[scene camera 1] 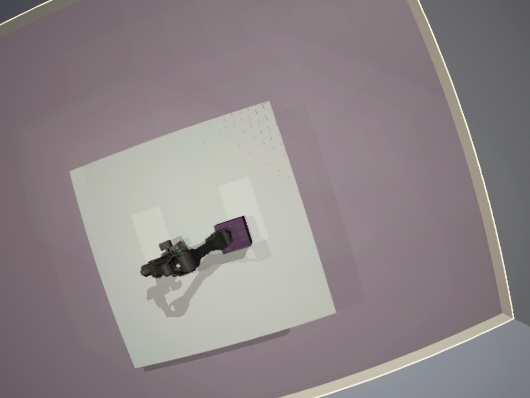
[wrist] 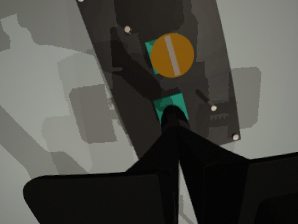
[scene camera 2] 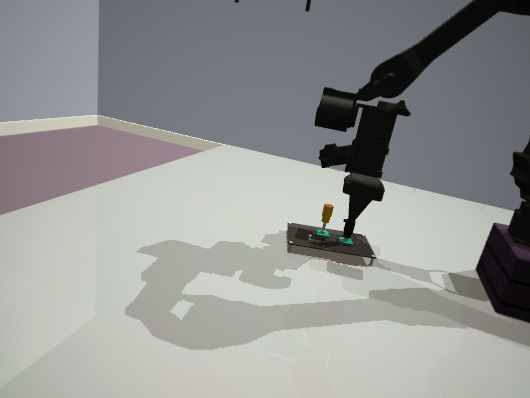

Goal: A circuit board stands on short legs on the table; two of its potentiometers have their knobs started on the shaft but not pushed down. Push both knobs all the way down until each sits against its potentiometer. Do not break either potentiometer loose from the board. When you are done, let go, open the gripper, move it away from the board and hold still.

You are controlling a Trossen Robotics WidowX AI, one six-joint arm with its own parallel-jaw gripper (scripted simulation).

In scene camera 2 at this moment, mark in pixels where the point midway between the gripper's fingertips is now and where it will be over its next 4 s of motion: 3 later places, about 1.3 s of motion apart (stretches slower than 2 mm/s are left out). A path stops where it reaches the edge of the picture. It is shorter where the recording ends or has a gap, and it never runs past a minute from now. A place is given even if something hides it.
The gripper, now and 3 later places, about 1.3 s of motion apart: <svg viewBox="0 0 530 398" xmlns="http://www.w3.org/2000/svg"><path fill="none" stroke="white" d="M351 220L337 188L329 203L328 207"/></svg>
